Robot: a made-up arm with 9 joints. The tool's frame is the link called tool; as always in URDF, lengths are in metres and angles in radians. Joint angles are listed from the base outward.
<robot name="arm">
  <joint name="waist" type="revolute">
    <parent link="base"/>
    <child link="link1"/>
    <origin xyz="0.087 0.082 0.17"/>
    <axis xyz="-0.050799 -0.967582 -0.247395"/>
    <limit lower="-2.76" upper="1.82"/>
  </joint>
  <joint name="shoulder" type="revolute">
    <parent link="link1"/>
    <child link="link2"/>
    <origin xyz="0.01 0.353 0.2"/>
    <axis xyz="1 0 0"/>
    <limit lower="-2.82" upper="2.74"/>
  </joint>
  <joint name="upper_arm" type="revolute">
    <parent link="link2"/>
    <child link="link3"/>
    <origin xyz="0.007 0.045 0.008"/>
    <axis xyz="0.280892 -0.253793 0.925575"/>
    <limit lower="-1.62" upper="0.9"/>
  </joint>
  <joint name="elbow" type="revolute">
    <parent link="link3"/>
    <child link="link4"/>
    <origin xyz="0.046 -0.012 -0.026"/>
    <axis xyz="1 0 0"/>
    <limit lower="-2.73" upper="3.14"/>
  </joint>
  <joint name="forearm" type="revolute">
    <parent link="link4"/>
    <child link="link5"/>
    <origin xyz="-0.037 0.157 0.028"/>
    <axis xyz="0 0 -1"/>
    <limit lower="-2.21" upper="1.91"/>
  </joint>
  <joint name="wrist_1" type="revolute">
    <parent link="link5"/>
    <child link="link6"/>
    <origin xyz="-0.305 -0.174 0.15"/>
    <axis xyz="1 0 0"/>
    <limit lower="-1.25" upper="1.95"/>
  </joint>
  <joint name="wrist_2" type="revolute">
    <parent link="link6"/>
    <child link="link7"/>
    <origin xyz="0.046 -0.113 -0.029"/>
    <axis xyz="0 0 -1"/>
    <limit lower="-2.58" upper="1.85"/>
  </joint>
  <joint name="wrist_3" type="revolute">
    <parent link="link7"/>
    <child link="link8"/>
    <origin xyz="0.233 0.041 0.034"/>
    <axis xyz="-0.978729 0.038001 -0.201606"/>
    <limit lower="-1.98" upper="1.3"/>
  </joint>
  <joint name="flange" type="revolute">
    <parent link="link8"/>
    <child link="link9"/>
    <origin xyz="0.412 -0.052 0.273"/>
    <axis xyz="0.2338 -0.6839 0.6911"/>
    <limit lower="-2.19" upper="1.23"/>
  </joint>
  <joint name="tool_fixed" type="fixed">
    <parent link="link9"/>
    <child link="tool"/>
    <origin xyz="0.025 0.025 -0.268" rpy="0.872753 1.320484 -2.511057"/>
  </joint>
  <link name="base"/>
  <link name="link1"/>
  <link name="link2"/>
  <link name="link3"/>
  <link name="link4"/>
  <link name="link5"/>
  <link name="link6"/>
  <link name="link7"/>
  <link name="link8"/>
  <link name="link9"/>
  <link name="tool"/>
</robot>
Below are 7 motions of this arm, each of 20 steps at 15 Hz.
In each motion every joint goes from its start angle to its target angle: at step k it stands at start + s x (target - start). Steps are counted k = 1, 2, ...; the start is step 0. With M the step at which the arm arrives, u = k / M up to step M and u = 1 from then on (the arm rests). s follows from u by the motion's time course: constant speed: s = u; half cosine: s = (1 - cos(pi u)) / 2; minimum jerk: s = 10 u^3 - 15 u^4 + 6 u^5.
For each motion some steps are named. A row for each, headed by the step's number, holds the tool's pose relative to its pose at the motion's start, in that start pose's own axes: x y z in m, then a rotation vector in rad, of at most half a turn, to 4 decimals.
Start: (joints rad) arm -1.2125 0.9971 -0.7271 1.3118 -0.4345 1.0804 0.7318 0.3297 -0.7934
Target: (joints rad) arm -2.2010 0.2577 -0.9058 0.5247 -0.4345 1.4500 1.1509 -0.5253 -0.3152
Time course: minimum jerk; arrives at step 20
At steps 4, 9, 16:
4: -0.0099 0.0279 0.0012 0.0203 0.0335 -0.0881
9: -0.0216 0.2226 0.0440 0.1612 0.3033 -0.6467
16: 0.1696 0.4654 0.2522 0.4970 1.0261 -1.4250

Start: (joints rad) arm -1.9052 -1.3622 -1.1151 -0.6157 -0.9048 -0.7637 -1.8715 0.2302 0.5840
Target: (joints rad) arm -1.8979 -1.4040 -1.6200 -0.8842 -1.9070 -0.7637 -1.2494 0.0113 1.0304
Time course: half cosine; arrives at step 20
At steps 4, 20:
4: -0.0005 -0.0032 0.0249 -0.0484 0.0435 -0.0310
20: -0.0770 0.0623 0.2051 -0.4619 0.7138 -0.2036

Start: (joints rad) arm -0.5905 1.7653 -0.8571 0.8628 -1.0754 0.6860 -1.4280 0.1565 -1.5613
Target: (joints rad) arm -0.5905 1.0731 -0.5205 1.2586 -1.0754 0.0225 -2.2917 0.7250 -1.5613
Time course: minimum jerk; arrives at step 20
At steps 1, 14, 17, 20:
1: 0.0003 -0.0004 0.0005 0.0004 0.0013 0.0012
14: 0.3580 0.0086 0.1985 -0.0923 1.0018 0.6299
17: 0.4042 0.0671 0.1954 -0.1814 1.1484 0.6762
20: 0.4117 0.0797 0.1937 -0.2010 1.1755 0.6834

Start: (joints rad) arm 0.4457 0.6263 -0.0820 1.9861 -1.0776 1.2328 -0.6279 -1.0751 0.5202
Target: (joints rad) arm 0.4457 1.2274 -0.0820 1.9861 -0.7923 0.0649 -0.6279 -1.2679 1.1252
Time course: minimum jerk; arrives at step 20
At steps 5, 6, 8, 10, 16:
5: 0.0341 -0.0168 0.0115 -0.0603 -0.0192 0.0481
6: 0.0521 -0.0253 0.0190 -0.0957 -0.0283 0.0758
8: 0.0932 -0.0427 0.0403 -0.1890 -0.0453 0.1473
10: 0.1305 -0.0560 0.0666 -0.3017 -0.0535 0.2309
16: 0.1671 -0.0647 0.1211 -0.5780 -0.0208 0.4264

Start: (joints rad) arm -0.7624 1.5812 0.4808 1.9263 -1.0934 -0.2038 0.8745 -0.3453 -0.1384
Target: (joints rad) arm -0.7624 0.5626 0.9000 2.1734 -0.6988 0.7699 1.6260 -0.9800 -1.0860
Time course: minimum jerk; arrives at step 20
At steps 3, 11, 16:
3: 0.0195 0.0293 -0.0043 0.0498 -0.0519 -0.0144
11: 0.3060 0.5662 0.3755 1.1520 -0.9180 -0.5684
16: 0.3593 0.5698 0.8393 1.6482 -1.1376 -1.2781

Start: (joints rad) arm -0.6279 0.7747 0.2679 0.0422 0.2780 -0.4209 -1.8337 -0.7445 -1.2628
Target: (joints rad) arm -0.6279 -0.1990 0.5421 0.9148 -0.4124 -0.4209 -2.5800 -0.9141 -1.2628
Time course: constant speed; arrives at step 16
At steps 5, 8, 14, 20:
5: 0.2026 -0.0986 0.0458 -0.1510 0.0936 0.5229
8: 0.3476 -0.0976 0.0786 -0.2594 0.1425 0.8284
14: 0.6198 0.0412 0.1307 -0.4912 0.2572 1.3977
20: 0.6935 0.1175 0.1354 -0.5644 0.3069 1.5708

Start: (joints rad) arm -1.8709 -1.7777 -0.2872 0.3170 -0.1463 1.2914 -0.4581 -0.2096 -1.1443
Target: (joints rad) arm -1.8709 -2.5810 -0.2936 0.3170 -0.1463 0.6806 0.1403 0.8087 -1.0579
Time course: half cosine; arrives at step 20
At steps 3, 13, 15, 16, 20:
3: 0.0026 -0.0025 -0.0146 0.1283 0.0155 0.0255
13: -0.0052 0.0369 -0.0819 1.7031 0.3977 0.3423
15: -0.0124 0.0394 -0.0675 1.9952 0.5017 0.3889
16: -0.0151 0.0383 -0.0598 2.1124 0.5461 0.4047
20: -0.0192 0.0326 -0.0429 2.3310 0.6327 0.4287

